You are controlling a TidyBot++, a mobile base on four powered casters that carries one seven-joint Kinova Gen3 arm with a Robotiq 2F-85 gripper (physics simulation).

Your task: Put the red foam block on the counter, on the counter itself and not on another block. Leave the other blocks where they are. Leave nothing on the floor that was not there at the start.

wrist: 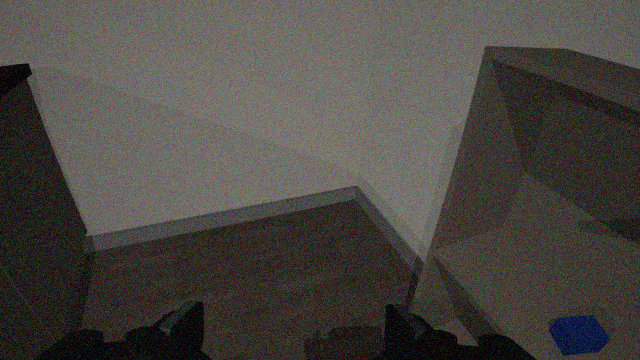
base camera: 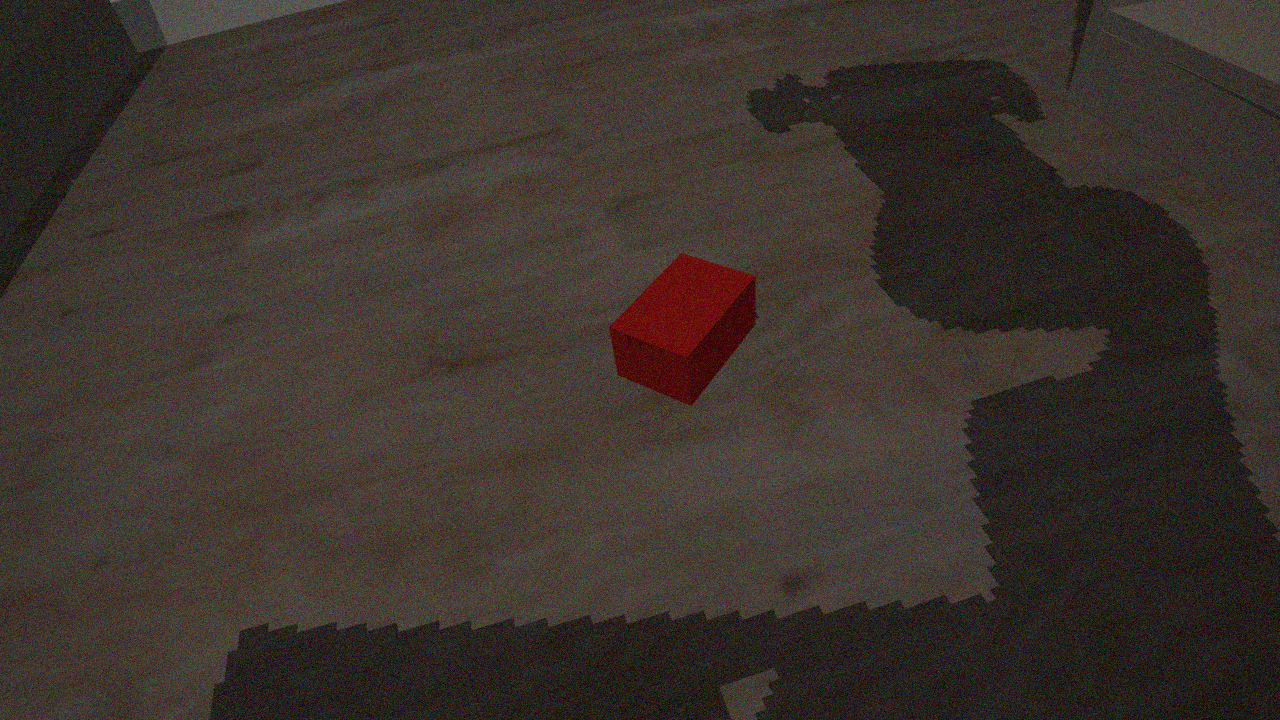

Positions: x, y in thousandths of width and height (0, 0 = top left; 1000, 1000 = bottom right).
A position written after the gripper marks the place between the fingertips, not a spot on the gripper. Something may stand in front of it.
In view: the gripper (wrist: 462, 901), a red foam block (base camera: 527, 470) and a counter (wrist: 77, 646).
The wrist view does not show the red foam block: it is out of frame.
